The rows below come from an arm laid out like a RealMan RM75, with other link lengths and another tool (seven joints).
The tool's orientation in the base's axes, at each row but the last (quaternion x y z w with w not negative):
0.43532 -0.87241 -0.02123 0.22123
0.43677 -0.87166 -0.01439 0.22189
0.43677 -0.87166 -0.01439 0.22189
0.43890 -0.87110 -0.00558 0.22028
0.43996 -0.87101 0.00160 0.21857
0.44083 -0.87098 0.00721 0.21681
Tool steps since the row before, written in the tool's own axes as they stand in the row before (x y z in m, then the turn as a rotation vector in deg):
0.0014 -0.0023 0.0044 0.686 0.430 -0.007
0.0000 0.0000 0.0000 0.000 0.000 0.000
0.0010 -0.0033 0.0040 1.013 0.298 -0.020
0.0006 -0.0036 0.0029 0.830 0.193 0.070
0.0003 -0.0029 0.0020 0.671 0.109 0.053
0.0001 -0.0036 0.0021 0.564 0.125 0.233
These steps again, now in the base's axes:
-0.0008 -0.0032 -0.0040 -0.679 -0.260 0.357
0.0000 0.0000 0.0000 0.000 0.000 0.000
0.0004 -0.0035 -0.0040 -0.744 -0.590 0.462
0.0013 -0.0032 -0.0031 -0.604 -0.531 0.290
0.0013 -0.0024 -0.0022 -0.451 -0.457 0.229
0.0019 -0.0027 -0.0025 -0.475 -0.402 0.028

